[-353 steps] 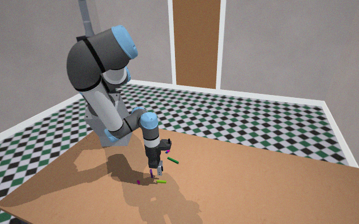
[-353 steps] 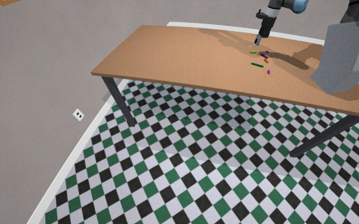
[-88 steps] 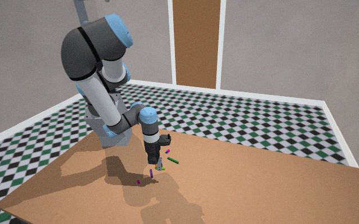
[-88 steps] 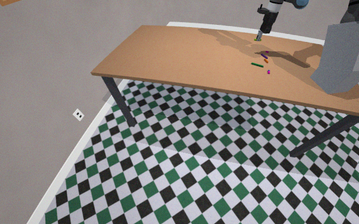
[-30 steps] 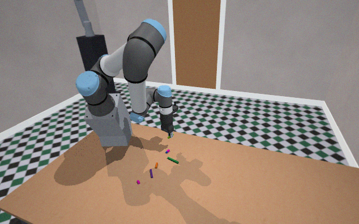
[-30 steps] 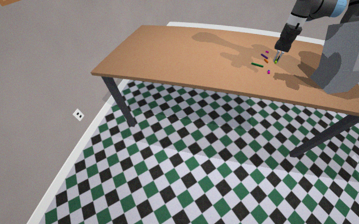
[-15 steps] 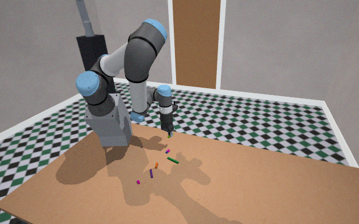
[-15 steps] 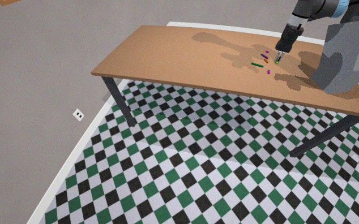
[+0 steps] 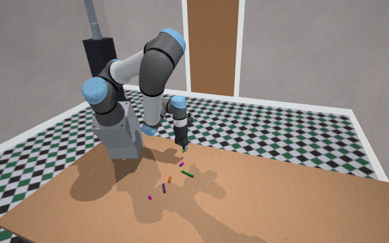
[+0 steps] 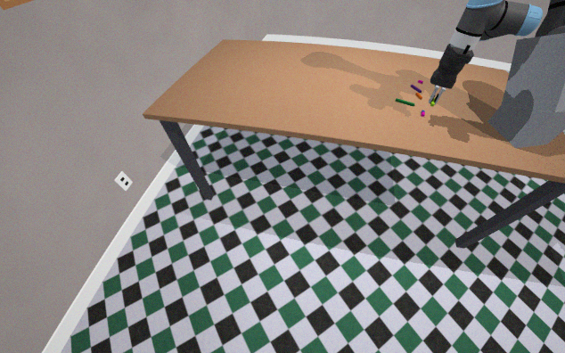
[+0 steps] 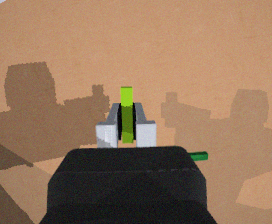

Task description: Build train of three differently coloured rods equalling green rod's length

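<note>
My gripper is now 1 cm past the blue rod, 5 cm to the left of it and 9 cm above it. From my hand the other things lie so: lime rod: 1 cm below; then green rod: 6 cm ahead, 10 cm to the right, 9 cm below; then orange rod: 1 cm behind, 18 cm to the right, 9 cm below.
</note>
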